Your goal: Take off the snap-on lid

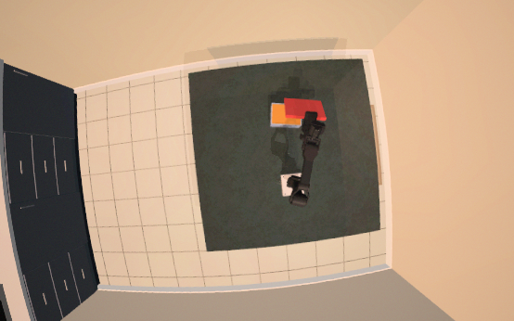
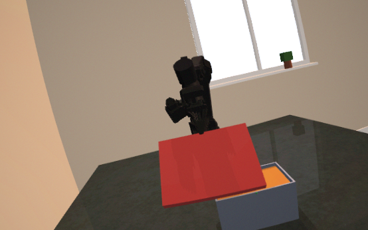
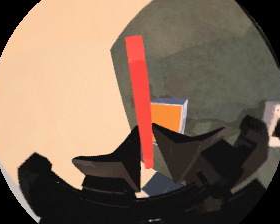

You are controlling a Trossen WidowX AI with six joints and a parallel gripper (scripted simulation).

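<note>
The red lid is 6 cm ahead of my gripper tip, 5 cm below it and 1 cm to the right of it. Also, from my gripper tip: grey storage box (18 cm below, 9 cm to the left, 5 cm ahead).
</note>
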